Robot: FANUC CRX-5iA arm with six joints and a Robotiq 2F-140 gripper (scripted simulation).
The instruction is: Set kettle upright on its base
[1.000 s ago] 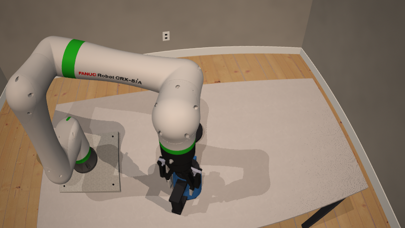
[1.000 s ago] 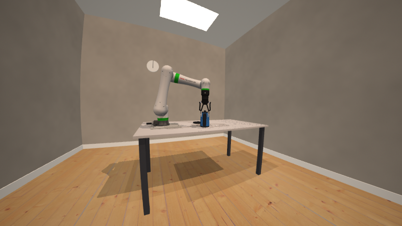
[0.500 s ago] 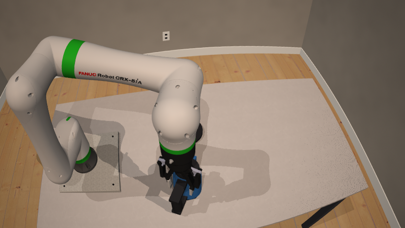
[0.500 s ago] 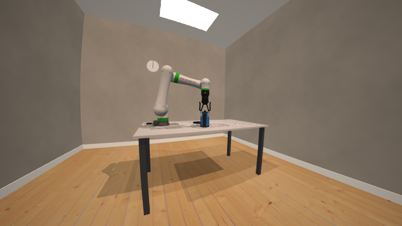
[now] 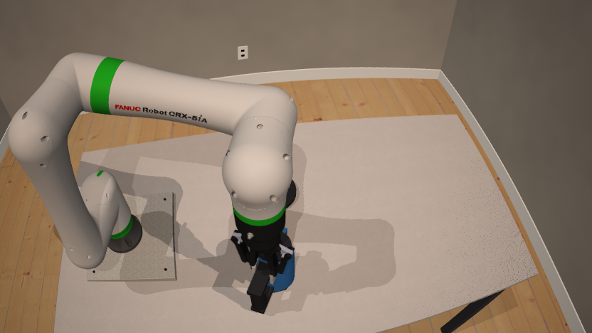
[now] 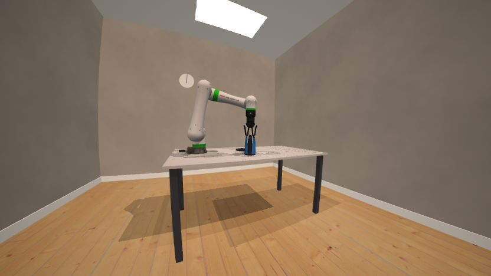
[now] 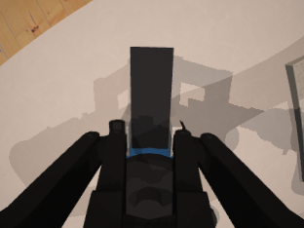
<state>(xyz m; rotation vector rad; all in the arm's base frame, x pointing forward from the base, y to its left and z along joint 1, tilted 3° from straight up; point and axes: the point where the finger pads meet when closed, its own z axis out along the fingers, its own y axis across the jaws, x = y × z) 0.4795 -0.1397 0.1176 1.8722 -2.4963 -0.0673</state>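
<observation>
My gripper is now 5 cm above the kettle, 3 cm to the right of it and 1 cm short of it. Round my hand: round black base (35 cm to the left, 14 cm below).
</observation>
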